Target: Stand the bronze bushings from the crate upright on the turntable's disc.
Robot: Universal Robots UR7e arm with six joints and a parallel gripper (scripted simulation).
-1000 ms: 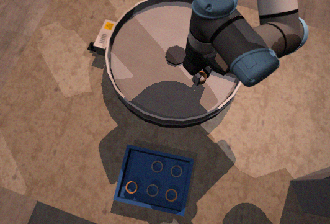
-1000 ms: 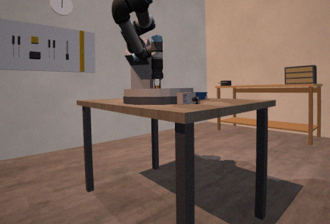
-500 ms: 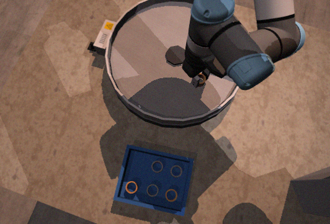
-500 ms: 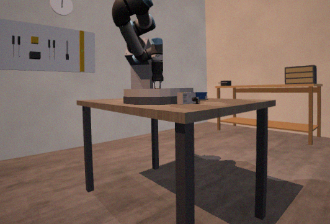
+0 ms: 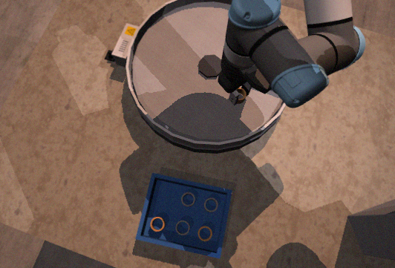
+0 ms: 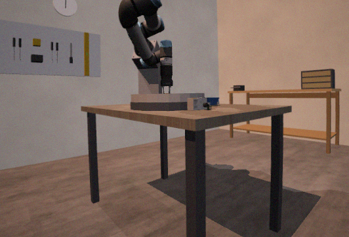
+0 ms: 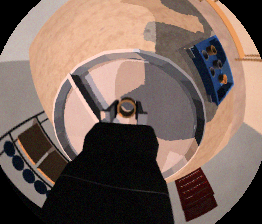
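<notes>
My hand is 80 mm to the left of the turntable disc, 80 mm short of it and 30 mm above it. Also, from my hand: blue crate (290 mm to the left, 100 mm ahead, 60 mm below).
</notes>
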